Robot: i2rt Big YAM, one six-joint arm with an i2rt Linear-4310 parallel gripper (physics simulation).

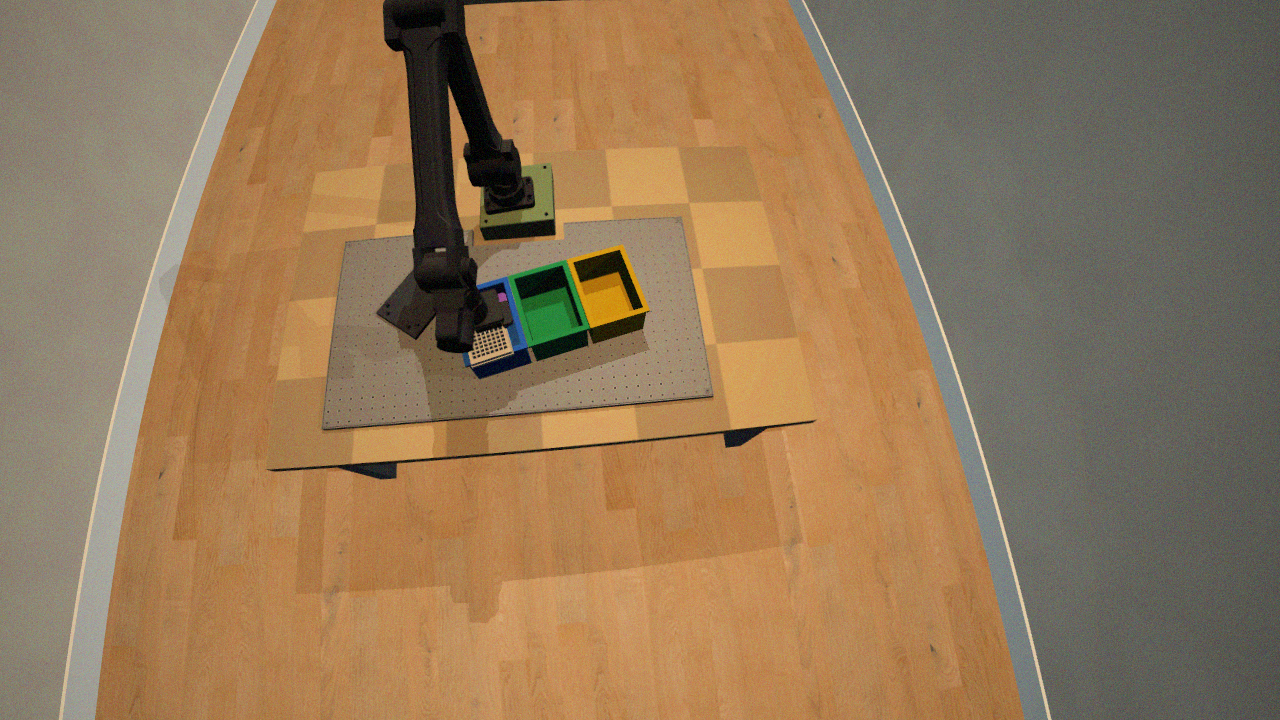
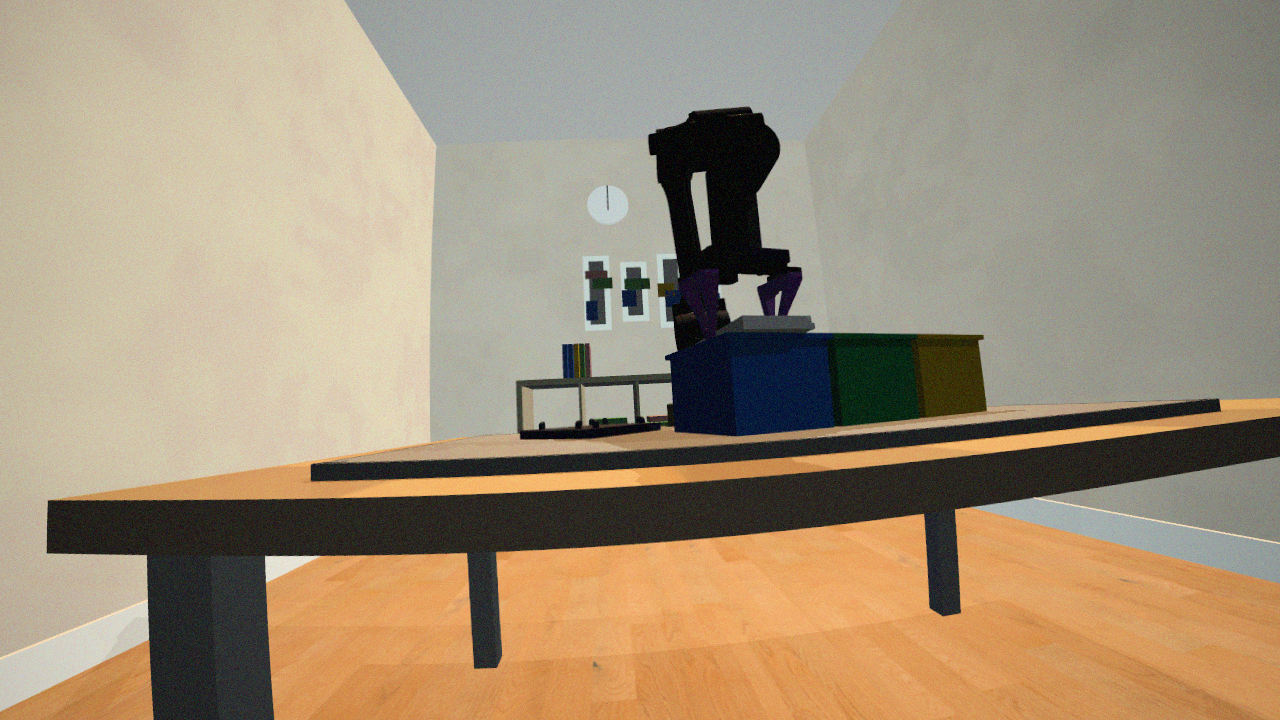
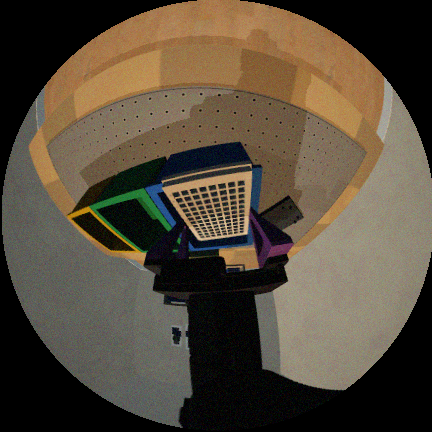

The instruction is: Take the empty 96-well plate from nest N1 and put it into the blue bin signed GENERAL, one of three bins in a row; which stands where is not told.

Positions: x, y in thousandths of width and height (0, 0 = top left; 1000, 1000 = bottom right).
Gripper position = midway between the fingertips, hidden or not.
Observation:
In view: my gripper (image 2: 582, 474), a pale 96-well plate (image 1: 386, 480) and a dark nest (image 1: 320, 423).
The pale 96-well plate shows as well in image 3 (image 3: 497, 466). My gripper also shows in image 1 (image 1: 379, 460) and in image 3 (image 3: 501, 494). The dark nest is seen too in image 2 (image 2: 473, 598) and in image 3 (image 3: 635, 497).

